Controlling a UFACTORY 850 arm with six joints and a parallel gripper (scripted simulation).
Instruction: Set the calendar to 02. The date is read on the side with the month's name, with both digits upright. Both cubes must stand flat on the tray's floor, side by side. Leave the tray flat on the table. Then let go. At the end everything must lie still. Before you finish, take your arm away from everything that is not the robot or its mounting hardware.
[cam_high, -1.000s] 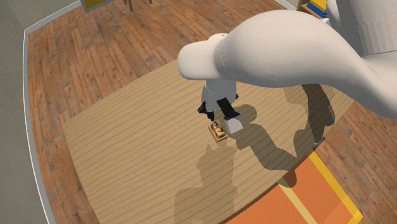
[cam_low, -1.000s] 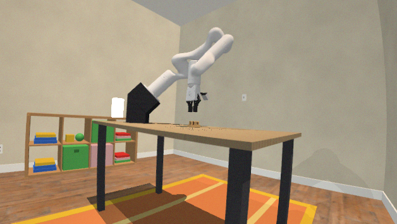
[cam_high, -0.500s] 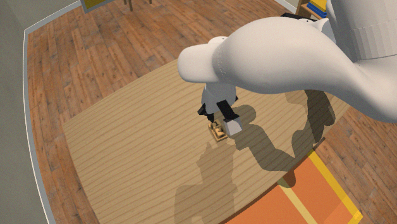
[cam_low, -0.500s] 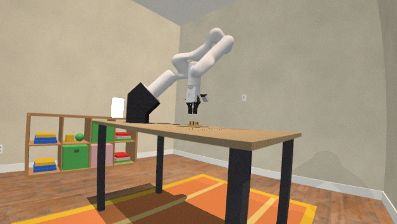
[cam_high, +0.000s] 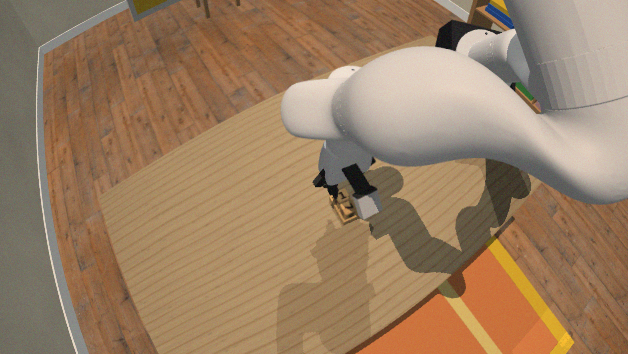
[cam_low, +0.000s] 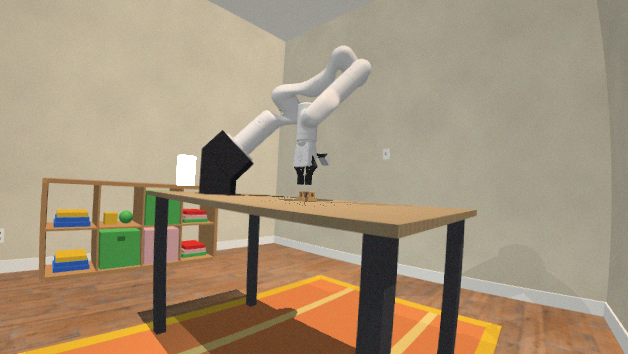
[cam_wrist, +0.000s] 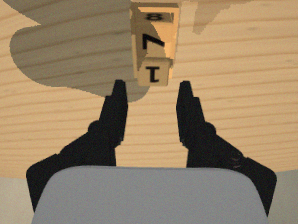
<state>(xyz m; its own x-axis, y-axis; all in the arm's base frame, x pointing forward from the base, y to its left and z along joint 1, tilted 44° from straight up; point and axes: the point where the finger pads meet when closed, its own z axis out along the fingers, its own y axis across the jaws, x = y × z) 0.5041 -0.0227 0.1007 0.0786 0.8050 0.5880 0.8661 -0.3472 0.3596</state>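
My gripper is now 6 cm above the wooden cube. From my hand the other things lie so: wooden calendar tray: 8 cm below, 2 cm to the left.
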